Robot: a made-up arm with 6 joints.
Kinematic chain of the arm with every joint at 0, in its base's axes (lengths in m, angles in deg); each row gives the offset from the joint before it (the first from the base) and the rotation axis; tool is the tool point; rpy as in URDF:
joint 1: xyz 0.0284 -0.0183 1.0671 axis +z
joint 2: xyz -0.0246 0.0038 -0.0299 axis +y
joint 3: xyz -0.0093 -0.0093 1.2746 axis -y
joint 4: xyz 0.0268 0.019 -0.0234 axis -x
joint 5: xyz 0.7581 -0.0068 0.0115 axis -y
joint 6: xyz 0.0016 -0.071 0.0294 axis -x
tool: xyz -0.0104 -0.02 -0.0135 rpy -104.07 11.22 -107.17
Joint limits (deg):
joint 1: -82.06..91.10
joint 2: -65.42..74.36
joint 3: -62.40..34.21
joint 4: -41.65..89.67
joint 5: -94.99..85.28
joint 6: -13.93..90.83
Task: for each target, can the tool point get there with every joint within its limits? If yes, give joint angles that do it. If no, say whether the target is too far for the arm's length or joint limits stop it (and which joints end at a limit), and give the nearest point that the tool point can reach.
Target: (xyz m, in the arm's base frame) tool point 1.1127 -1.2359 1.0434
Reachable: yes | joints -46.20 61.45 9.04 27.61 -64.65 47.83
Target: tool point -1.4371 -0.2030 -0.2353
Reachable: no: joint limits stop it (at a limit: joint 1, joint 2) | nearest point 0.0411 -0.7254 0.7260 | short by 1.839 m
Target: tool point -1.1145 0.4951 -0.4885
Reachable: no: joint limits stop it (at a limit: joint 1, joint 2, joint 4, joint 6) | nearest point -0.0480 0.9054 0.6124 | short by 1.587 m
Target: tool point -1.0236 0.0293 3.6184
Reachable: no: too far | nearest point -0.7033 0.0148 2.8138 | short by 0.866 m
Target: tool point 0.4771 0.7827 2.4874
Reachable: yes | joints 61.30 8.38 15.92 54.26 -13.76 42.29
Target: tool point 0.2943 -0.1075 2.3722
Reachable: yes | joints -3.11 -21.74 -12.28 12.90 -50.81 -4.37
